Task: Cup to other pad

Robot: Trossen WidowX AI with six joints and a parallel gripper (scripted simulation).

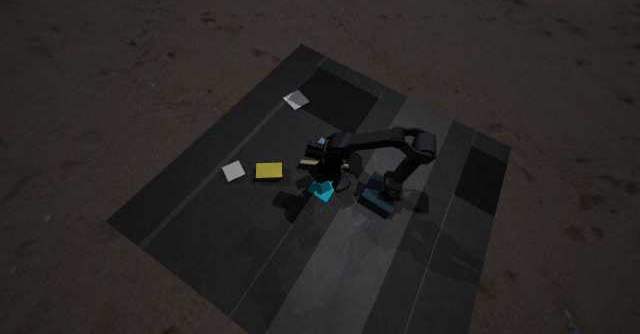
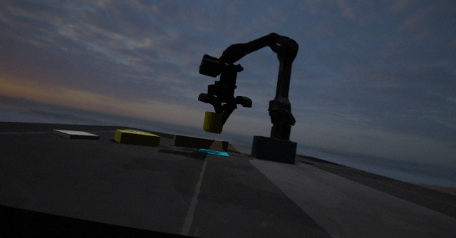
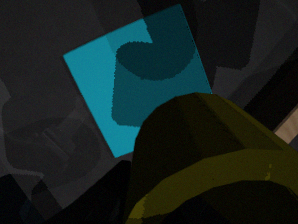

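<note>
The brown block is 4 cm ahead of my gripper tip, 8 cm to the right of it and 9 cm below it. From my gripper tip the other things lie so: yellow cup (2 cm ahead, 2 cm to the right); light blue pad (7 cm ahead, 18 cm to the right, 11 cm below); yellow block (25 cm ahead, 4 cm to the left, 8 cm below).
</note>
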